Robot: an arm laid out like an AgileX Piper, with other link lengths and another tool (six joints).
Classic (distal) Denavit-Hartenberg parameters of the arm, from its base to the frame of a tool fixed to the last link. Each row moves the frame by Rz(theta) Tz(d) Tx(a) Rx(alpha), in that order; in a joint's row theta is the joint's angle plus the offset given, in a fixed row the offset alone. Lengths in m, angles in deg.
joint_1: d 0.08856, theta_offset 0, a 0, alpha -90
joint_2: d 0, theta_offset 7.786, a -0.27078, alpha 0
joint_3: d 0, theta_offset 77.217, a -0.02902, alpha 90
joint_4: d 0.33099, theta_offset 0, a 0, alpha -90
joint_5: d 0, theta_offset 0, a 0, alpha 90
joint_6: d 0.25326, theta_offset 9, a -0.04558, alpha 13.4
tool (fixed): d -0.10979, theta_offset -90, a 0, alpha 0
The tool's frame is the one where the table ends.
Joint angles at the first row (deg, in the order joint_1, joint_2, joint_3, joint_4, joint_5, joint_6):
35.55 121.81 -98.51 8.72 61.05 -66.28
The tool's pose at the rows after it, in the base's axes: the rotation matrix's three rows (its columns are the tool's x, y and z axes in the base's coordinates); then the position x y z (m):
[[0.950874 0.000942 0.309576], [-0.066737 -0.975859 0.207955], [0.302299 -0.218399 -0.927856]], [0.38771 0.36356 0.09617]
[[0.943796 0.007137 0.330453], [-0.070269 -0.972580 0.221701], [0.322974 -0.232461 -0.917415]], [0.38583 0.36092 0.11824]
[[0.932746 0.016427 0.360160], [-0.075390 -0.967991 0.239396], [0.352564 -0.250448 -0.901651]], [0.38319 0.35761 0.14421]
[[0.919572 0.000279 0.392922], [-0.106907 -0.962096 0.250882], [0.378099 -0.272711 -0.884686]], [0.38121 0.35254 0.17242]
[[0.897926 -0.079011 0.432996], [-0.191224 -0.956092 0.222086], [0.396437 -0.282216 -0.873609]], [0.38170 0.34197 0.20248]
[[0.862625 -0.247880 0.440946], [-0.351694 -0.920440 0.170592], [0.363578 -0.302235 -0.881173]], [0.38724 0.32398 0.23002]
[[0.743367 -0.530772 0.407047], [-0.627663 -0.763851 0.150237], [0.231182 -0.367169 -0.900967]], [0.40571 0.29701 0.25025]
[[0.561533 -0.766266 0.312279], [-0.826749 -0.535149 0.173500], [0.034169 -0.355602 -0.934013]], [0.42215 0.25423 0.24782]
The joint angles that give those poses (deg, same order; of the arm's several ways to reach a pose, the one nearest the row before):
35.55 120.67 -98.51 8.49 61.92 -66.28
35.44 118.19 -98.51 8.36 62.86 -66.27
35.36 115.25 -98.51 8.12 63.63 -66.28
35.10 112.05 -98.51 7.81 64.50 -64.87
34.65 108.41 -98.51 5.83 66.26 -59.50
33.02 105.09 -98.51 5.07 69.35 -50.50
29.00 101.93 -96.52 8.98 69.90 -36.64
22.66 98.76 -91.00 16.43 69.95 -26.66

